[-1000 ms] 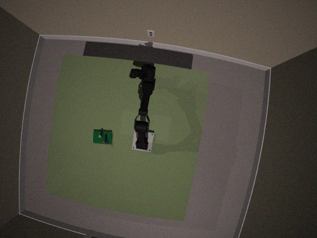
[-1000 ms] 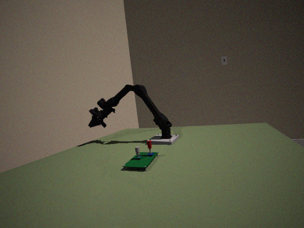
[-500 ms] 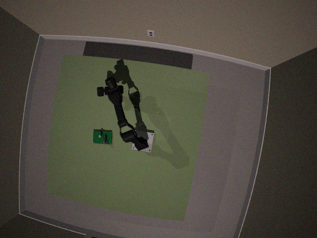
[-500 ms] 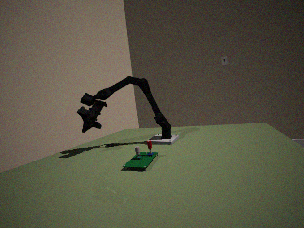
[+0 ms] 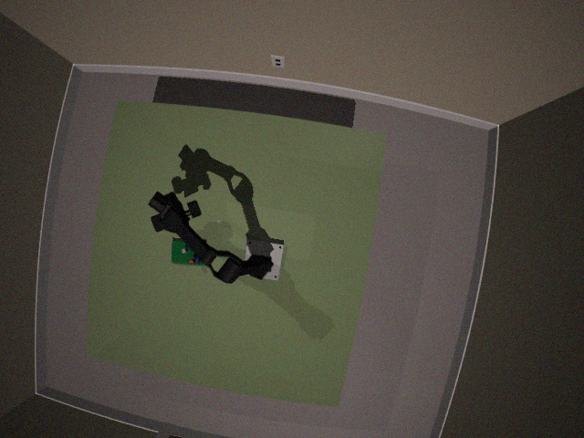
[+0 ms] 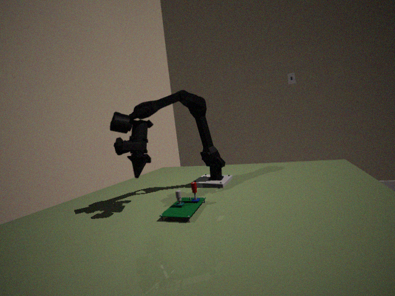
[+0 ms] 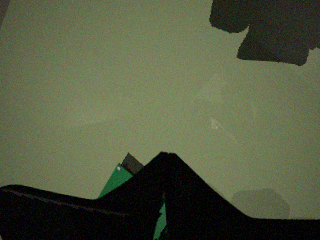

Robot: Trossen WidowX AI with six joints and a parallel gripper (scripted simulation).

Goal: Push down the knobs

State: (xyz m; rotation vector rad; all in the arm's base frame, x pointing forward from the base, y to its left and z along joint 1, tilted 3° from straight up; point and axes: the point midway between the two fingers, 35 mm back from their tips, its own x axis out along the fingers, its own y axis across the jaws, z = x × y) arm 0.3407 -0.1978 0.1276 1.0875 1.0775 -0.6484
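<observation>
Now: gripper tip 19 cm to the right of the red knob, 6 cm past it and 5 cm above it. Round my gripper tip: grey knob 14 cm to the left, 7 cm below, 2 cm behind.
</observation>
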